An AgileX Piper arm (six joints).
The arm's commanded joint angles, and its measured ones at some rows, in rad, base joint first. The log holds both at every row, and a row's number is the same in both.
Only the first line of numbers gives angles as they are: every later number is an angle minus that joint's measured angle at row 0.
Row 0, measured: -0.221, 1.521, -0.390, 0.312, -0.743, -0.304
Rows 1 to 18, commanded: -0.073, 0.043, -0.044, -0.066, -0.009, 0.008; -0.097, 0.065, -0.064, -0.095, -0.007, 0.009; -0.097, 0.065, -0.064, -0.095, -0.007, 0.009; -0.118, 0.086, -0.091, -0.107, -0.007, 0.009; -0.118, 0.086, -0.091, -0.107, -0.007, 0.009; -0.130, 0.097, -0.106, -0.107, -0.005, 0.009; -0.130, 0.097, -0.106, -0.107, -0.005, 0.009; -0.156, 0.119, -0.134, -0.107, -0.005, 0.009; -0.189, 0.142, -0.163, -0.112, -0.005, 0.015; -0.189, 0.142, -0.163, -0.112, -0.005, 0.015; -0.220, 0.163, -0.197, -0.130, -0.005, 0.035; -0.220, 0.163, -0.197, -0.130, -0.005, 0.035; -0.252, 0.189, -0.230, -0.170, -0.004, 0.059; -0.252, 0.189, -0.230, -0.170, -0.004, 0.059; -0.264, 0.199, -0.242, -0.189, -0.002, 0.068; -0.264, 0.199, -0.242, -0.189, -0.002, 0.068; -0.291, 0.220, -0.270, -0.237, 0.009, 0.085; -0.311, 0.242, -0.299, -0.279, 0.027, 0.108
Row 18, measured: -0.282, 0.220, -0.259, -0.212, 0.010, 0.076
